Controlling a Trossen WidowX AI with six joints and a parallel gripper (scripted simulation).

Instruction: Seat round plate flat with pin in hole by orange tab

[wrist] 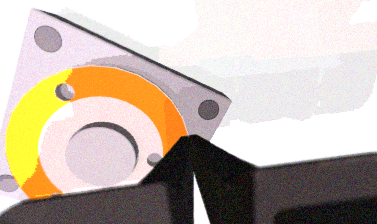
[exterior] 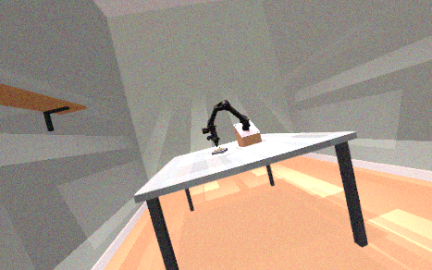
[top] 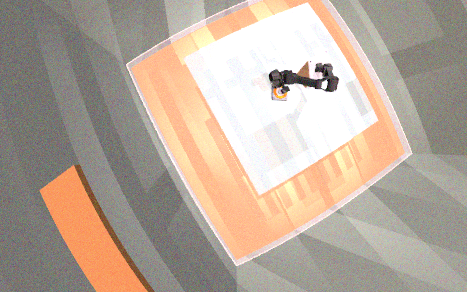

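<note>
Right now the grey square base is 20 mm behind my gripper tip, 50 mm to the left of it and 30 mm below it.
</note>
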